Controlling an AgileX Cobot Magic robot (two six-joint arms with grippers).
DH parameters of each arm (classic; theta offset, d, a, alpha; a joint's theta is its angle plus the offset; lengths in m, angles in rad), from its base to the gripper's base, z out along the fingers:
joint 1: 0 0.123 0 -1.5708
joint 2: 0.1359 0 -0.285 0
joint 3: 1.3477 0 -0.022 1.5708
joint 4: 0 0.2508 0 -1.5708
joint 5: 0 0 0.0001 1.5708
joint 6: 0 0.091 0 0
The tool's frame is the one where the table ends.
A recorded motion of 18 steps. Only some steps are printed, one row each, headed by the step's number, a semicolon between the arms.
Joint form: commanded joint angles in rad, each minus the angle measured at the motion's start. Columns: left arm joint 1, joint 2, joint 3, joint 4, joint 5, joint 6; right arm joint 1, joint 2, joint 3, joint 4, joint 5, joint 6.
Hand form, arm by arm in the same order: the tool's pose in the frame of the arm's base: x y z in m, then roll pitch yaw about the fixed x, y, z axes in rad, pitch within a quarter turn. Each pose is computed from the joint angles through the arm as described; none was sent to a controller.
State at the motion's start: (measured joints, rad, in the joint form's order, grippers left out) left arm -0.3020 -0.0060 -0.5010 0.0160 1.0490 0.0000; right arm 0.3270 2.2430 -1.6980 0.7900 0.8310 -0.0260
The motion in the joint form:
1: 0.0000 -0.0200 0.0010 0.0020 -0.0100 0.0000; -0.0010 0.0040 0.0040 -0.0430 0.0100 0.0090
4: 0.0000 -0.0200 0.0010 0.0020 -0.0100 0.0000; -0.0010 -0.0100 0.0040 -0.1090 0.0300 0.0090
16: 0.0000 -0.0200 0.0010 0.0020 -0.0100 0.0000; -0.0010 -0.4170 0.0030 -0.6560 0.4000 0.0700
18: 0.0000 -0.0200 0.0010 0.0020 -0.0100 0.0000; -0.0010 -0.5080 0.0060 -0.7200 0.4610 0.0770
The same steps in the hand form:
1: -0.0072 0.0037 0.2789 3.1060 1.1448 2.8175; 0.4329 0.1950 0.1544 2.4867 0.1129 3.0083
4: -0.0072 0.0037 0.2789 3.1060 1.1448 2.8175; 0.4305 0.1915 0.1581 2.5359 0.1344 3.0554
16: -0.0072 0.0037 0.2789 3.1060 1.1448 2.8175; 0.3626 0.1347 0.3112 2.9888 0.2865 -2.9075
18: -0.0072 0.0037 0.2789 3.1060 1.1448 2.8175; 0.3416 0.1219 0.3422 3.0510 0.3181 -2.8894

